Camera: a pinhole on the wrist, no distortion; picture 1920 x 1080 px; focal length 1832.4 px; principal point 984.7 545.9 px. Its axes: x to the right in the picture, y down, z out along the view. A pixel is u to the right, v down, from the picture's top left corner.
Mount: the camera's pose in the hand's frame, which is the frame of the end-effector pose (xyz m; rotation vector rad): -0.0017 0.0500 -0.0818 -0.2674 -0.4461 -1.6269
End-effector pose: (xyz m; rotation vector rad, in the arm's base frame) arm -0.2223 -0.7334 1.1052 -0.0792 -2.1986 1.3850
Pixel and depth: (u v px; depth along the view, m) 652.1 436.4 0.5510
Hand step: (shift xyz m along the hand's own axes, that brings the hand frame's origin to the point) -0.0726 0.3829 0.3641
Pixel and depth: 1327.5 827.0 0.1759
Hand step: 0.0057 0.0959 0.0931
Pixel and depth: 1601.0 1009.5 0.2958
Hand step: 0.0352 0.0858 0.2350
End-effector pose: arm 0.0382 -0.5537 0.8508 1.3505 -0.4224 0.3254
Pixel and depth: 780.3 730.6 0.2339
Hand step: 0.0036 0.1744 0.1193
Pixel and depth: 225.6 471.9 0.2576
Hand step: -0.0234 0.2591 0.1016
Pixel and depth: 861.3 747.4 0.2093
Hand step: 0.0040 0.1529 0.1023
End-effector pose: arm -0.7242 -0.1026 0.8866 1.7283 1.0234 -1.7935
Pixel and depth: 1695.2 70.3 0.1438
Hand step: -0.0576 0.0652 0.0660
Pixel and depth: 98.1 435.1 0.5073
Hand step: -0.0506 0.4942 0.2630
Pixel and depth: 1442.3 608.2 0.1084
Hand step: -0.0107 0.0730 0.0272
